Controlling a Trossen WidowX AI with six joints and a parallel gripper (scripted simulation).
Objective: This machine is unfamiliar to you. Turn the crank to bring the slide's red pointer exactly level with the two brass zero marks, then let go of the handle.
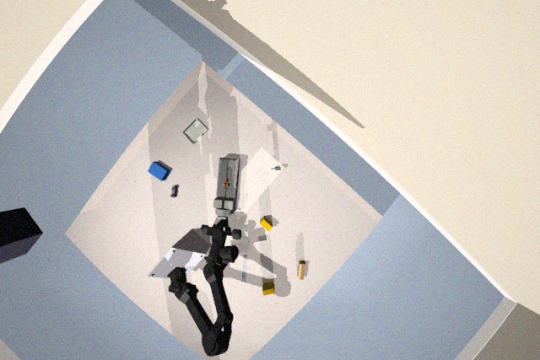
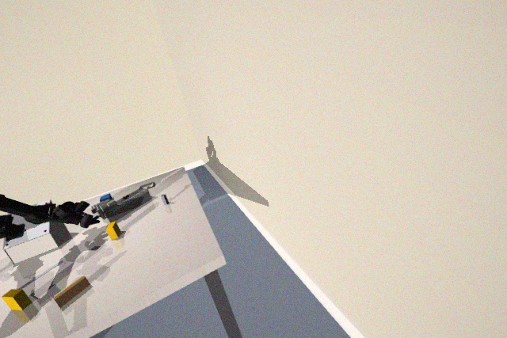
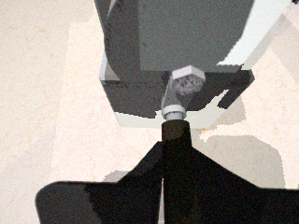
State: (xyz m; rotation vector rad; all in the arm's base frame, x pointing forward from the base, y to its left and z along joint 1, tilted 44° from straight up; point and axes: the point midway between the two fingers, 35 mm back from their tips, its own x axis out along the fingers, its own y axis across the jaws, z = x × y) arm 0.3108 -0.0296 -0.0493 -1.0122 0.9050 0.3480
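My gripper tip is now 4 cm below the crank. Round my gripper tip: blue block (41 cm to the left, 10 cm behind, 1 cm below); dark brown crank handle (3 cm above, 1 cm to the right, 1 cm behind); red pointer (14 cm ahead, 12 cm to the left, 5 cm above).
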